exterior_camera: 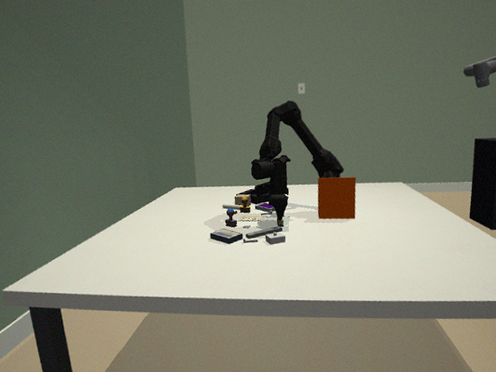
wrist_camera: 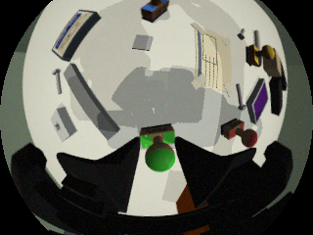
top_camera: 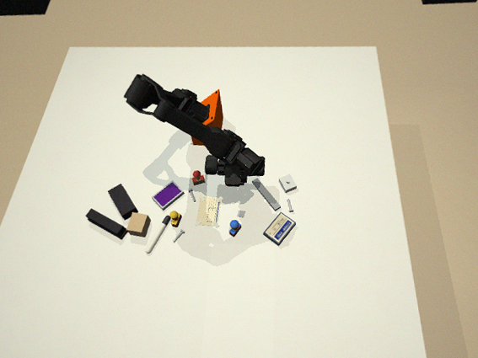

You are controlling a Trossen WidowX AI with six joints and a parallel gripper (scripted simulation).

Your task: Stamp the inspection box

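The green-knobbed stamp lies right at my gripper tip. Also, from my gripper tip: cream card (11 cm ahead, 9 cm to the right, 3 cm below); red-knob stamp (13 cm to the right); grey bar (10 cm to the left, 5 cm ahead, 2 cm below).
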